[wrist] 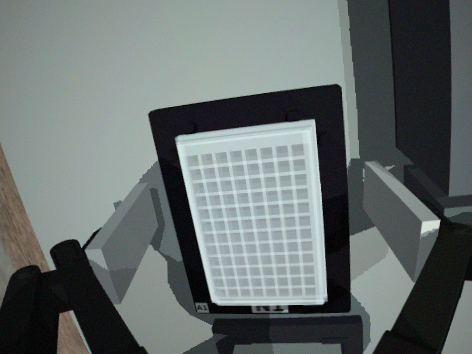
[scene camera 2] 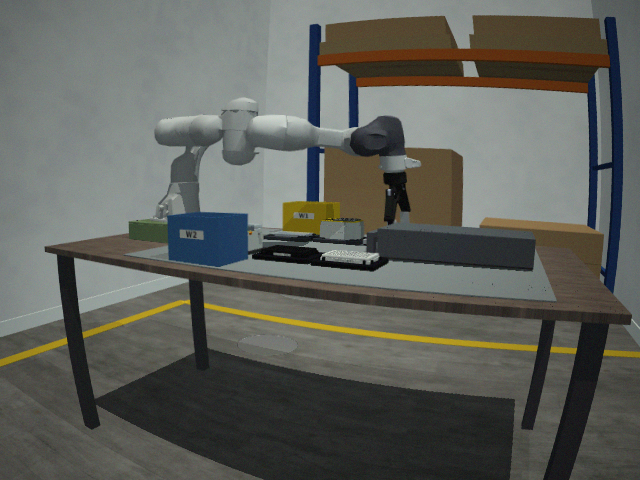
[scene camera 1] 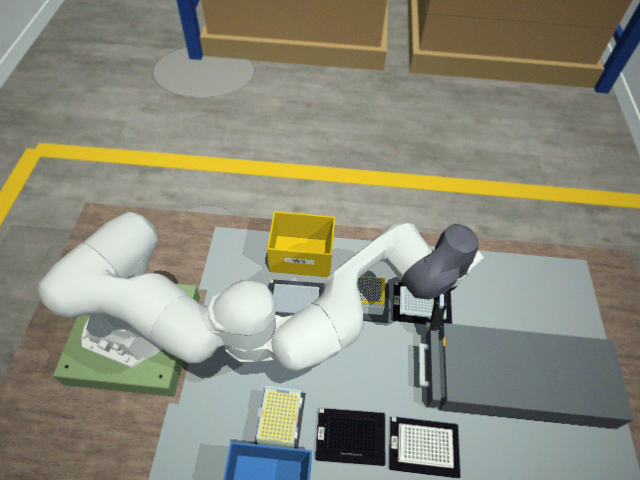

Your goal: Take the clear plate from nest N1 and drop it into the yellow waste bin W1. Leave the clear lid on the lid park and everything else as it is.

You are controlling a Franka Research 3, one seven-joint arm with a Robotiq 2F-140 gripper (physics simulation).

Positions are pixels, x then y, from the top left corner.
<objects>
grey device: wrist 424,47; scene camera 2; scene camera 1
clear plate: wrist; scene camera 1; not seen in scene camera 2 (hidden by the grey device)
same spot on grey device: (scene camera 1: pixel 545 377) = (scene camera 2: pixel 470 231)
same spot on clear plate: (scene camera 1: pixel 409 305) = (wrist: pixel 290 280)
</objects>
